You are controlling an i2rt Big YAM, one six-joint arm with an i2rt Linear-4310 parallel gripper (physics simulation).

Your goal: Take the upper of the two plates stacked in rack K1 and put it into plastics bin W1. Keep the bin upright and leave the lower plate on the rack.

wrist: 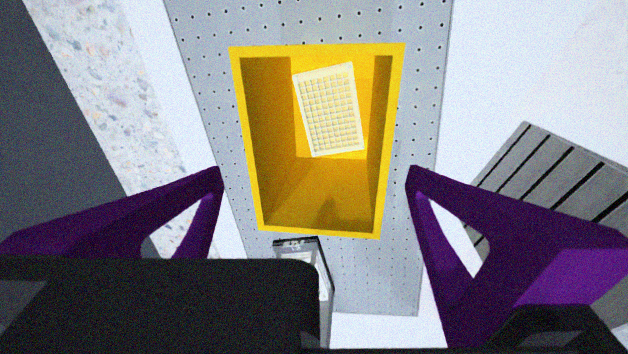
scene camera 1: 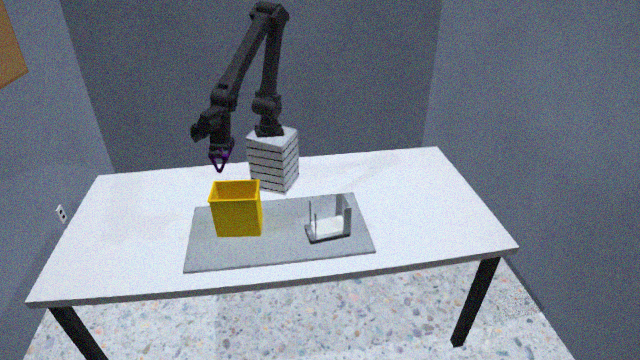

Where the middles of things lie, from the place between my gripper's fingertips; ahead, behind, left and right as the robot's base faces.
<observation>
Right now the yellow plastics bin W1 (scene camera 1: 236,209) is 18 cm below my hand, 3 cm to the left of it and 2 cm ahead of it. Also, from my hand: gridded plate (wrist: 327,97) 26 cm below, 4 cm to the left, 2 cm ahead.
</observation>
